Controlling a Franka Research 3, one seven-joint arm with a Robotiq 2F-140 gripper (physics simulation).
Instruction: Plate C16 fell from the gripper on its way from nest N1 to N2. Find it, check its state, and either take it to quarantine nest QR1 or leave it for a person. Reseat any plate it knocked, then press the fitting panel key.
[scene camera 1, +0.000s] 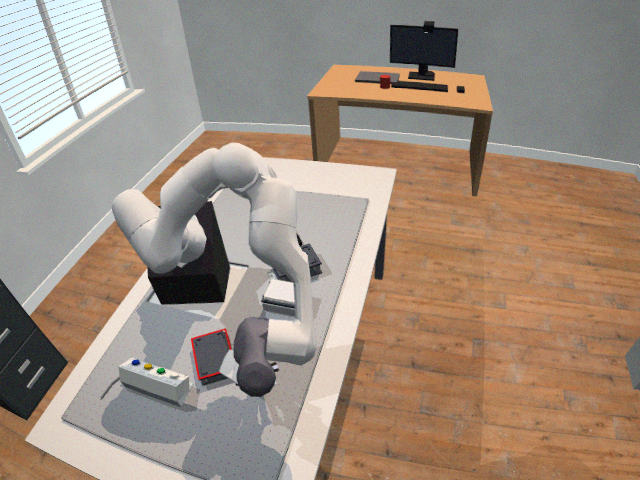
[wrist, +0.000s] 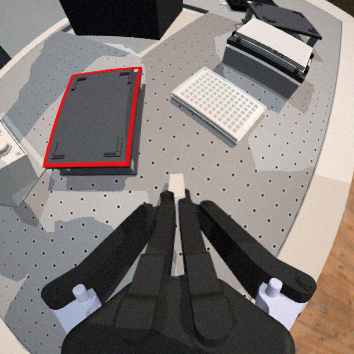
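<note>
A white well plate with a grid of wells lies on the perforated mat in the wrist view, askew and apart from the nests; its label cannot be read. A dark nest with a red border holds no plate. A white-topped plate or lid sits on a dark raised block. A dark nest stands behind it. The panel has blue, yellow, green and white keys. My gripper is shut and empty, over the mat in front of the well plate.
The black arm base stands at the back of the perforated mat. The white table's edge runs along the right side. A wooden desk with a monitor stands farther away.
</note>
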